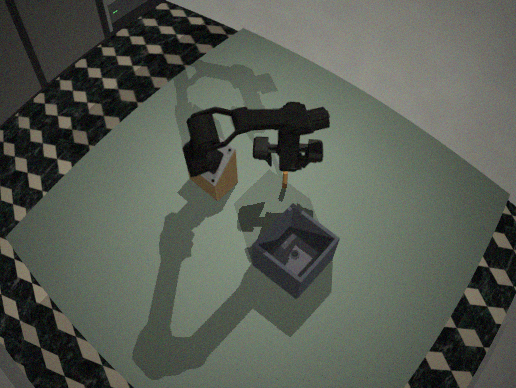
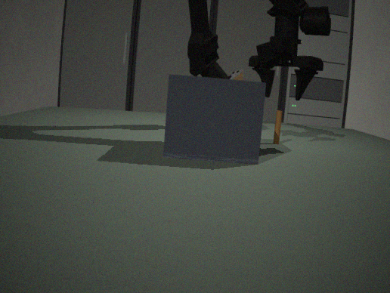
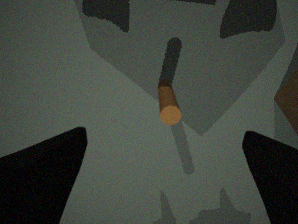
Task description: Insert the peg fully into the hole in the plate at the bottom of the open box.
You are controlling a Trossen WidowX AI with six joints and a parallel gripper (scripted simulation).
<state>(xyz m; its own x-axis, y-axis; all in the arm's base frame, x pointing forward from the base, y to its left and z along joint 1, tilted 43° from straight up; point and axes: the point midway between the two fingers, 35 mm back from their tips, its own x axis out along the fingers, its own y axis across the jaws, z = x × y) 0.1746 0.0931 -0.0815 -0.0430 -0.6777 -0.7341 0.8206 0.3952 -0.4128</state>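
Right now the orange peg is 10 cm below my hand. The rest, counted from my hand: holed plate 18 cm to the right, 17 cm ahead, 10 cm below.
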